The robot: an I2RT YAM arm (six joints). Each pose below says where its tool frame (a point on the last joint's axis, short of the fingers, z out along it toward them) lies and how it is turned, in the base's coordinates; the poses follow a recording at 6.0 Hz.
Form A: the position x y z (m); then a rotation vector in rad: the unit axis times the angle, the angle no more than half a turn.
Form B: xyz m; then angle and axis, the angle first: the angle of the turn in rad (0 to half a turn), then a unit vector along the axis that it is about. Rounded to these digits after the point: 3 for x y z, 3 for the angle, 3 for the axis.
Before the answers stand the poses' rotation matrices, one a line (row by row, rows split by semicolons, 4 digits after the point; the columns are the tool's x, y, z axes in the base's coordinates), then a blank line. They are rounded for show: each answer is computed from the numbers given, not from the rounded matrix.
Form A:
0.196 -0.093 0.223 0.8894 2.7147 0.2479
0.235 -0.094 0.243 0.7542 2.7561 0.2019
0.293 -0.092 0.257 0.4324 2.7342 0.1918
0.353 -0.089 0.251 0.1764 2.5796 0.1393
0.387 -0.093 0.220 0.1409 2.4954 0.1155
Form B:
-0.7738 0.5529 0.3090; 0.5997 0.7965 0.0767; -0.2037 0.2446 -0.9480
-0.8259 0.4777 0.2996; 0.5163 0.8543 0.0610; -0.2267 0.2051 -0.9521
-0.8865 0.2721 0.3742; 0.3217 0.9438 0.0758; -0.3325 0.1876 -0.9243
-0.8428 0.0974 0.5294; 0.1539 0.9860 0.0635; -0.5158 0.1350 -0.8460
-0.7966 0.0737 0.5999; 0.1288 0.9904 0.0494; -0.5906 0.1166 -0.7985

0.196 -0.093 0.223 2.867 0.310 0.947 0.086
0.235 -0.094 0.243 2.865 0.263 0.962 0.070
0.293 -0.092 0.257 2.775 0.156 0.985 0.069
0.353 -0.089 0.251 2.589 0.068 0.996 0.054
0.387 -0.093 0.220 2.502 0.056 0.997 0.046

